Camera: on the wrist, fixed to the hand. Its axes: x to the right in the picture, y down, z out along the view.
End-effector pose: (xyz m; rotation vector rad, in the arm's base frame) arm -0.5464 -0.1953 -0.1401 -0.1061 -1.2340 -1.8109
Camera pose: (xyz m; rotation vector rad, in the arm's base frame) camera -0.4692 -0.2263 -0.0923 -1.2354 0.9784 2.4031
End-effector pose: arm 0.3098 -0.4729 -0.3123 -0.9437 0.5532 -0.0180
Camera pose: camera 0.2753 -0.4419 -0.3963 -1.1255 -0.0547 -1.5756
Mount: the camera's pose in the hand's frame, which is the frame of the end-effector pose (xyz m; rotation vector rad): -0.0004 0.0909 -0.0307 0.0484 0.2848 -1.5692
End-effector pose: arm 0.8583 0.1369 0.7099 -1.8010 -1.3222 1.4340
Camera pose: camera 0.9215 0.1045 0.6454 -0.4178 -1.7496 0.2831
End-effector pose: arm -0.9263 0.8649 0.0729 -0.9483 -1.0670 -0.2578
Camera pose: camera -0.8527 0.8955 0.0195 0.1732 -1.3307 -1.5737
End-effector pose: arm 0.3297 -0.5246 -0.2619 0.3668 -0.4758 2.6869
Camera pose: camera 0.2868 -0.5921 -0.3148 0.1964 0.0405 1.1747
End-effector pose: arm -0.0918 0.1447 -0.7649 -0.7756 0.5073 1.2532
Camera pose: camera -0.1774 0.1318 -0.8063 -0.9652 0.0349 -0.3256
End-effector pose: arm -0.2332 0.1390 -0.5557 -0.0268 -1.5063 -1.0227
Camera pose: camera -0.1580 0.1761 -0.5091 1.4588 -1.1061 -2.0377
